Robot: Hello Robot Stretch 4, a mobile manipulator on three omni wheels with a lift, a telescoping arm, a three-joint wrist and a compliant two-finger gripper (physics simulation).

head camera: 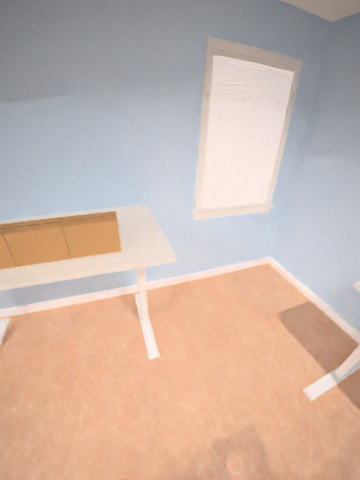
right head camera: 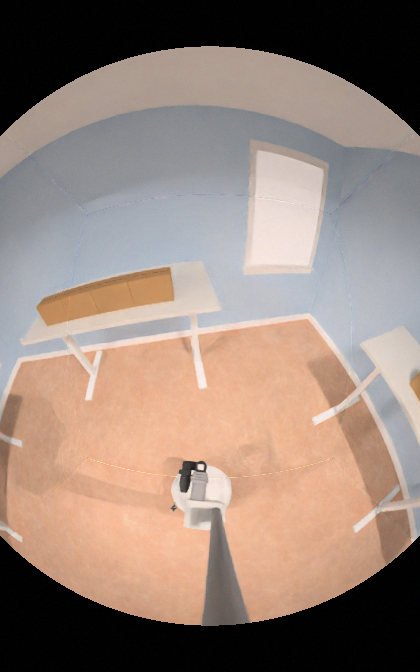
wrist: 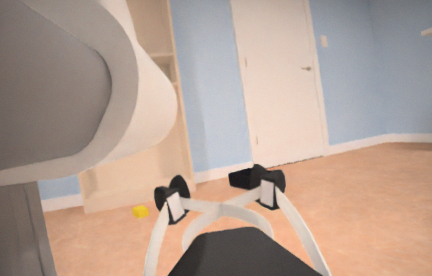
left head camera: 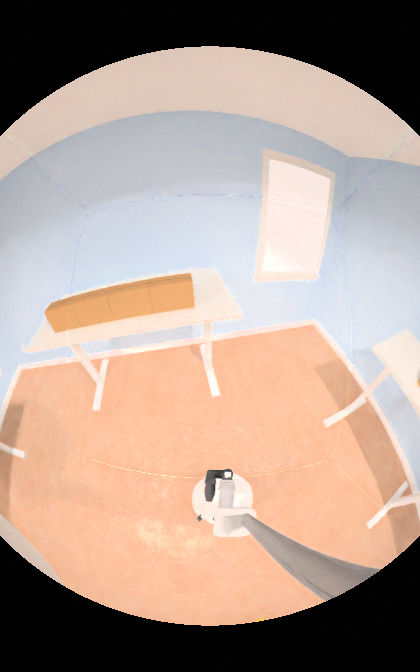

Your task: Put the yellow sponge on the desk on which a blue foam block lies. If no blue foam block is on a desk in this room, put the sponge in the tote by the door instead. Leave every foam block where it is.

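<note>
The yellow sponge (wrist: 140, 211) lies on the floor in front of the bookcase in the wrist view. The black tote (wrist: 241, 178) stands on the floor near the door, partly hidden by a fingertip. My gripper (wrist: 219, 184) is open and empty, far from both. A white desk (head camera: 145, 235) (left head camera: 215, 295) (right head camera: 195, 285) by the window carries a row of orange-brown boxes; no blue foam block shows on its visible top, and the strip behind the boxes is hidden. A second desk (left head camera: 397, 347) (right head camera: 387, 345) is cut off at the right, with part of an orange-brown box.
A tall beige bookcase (wrist: 186, 150) stands left of the white door (wrist: 280, 85) in the wrist view. A window (head camera: 247, 135) (left head camera: 297, 220) (right head camera: 286, 210) is right of the first desk. Desk feet (head camera: 322, 386) (left head camera: 345, 414) stand on the floor at the right.
</note>
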